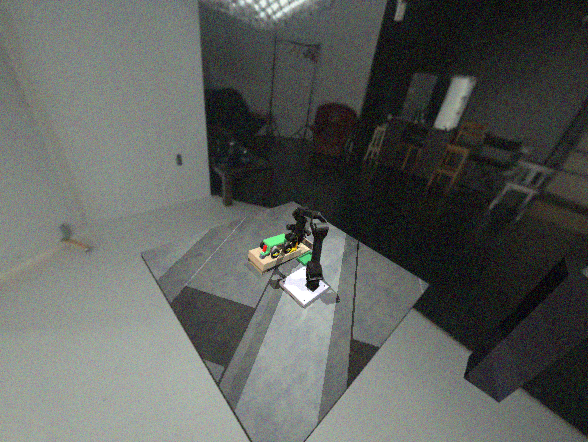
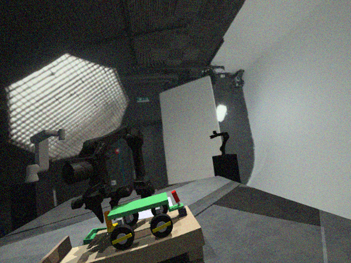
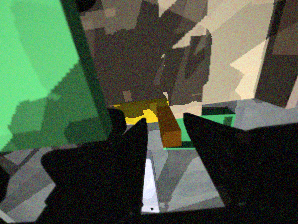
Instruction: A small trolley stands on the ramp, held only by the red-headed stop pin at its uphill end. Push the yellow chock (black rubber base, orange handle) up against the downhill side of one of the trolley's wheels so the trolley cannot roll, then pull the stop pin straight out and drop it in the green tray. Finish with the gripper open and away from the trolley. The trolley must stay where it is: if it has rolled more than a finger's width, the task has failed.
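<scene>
My gripper tip is 2 cm to the right of the yellow chock and 1 cm above it. From my gripper tip the other things lie so: green tray 10 cm below, 8 cm behind, 5 cm to the right; then tan ramp 11 cm to the left, 6 cm ahead, 4 cm below; then trolley 12 cm to the left, 7 cm ahead, 2 cm above.
</scene>
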